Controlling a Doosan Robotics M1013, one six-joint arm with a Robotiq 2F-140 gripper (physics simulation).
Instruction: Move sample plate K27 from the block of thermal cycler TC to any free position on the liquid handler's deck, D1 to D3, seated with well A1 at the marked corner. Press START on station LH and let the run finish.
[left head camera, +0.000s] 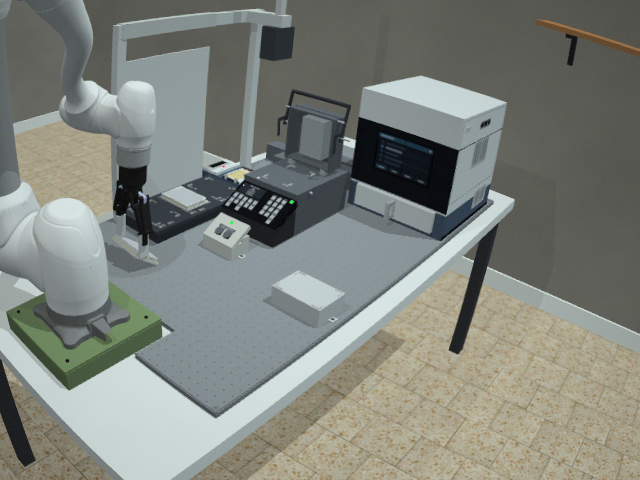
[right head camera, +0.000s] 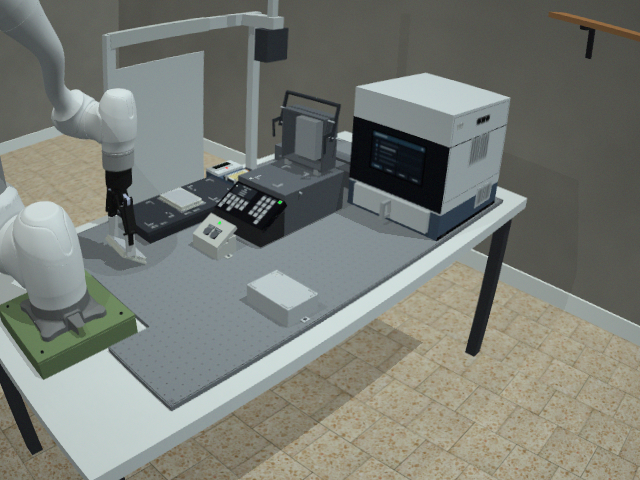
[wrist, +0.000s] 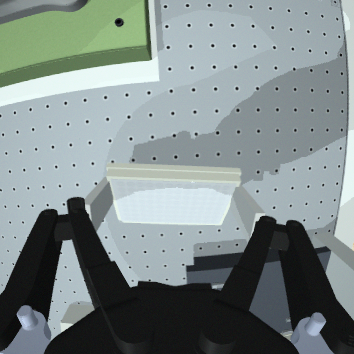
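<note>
My gripper is shut on a pale sample plate, gripped by its two ends and tilted steeply, above the pegboard left of the deck; its label is unreadable. The dark deck bears another pale plate near its middle. The grey thermal cycler has its lid raised. A small sloped button box shows a green light; its lettering is unreadable.
A black keypad panel fronts the cycler. A large white and blue instrument stands at the right. A low grey box lies near the front edge. A white gantry frame rises behind the deck.
</note>
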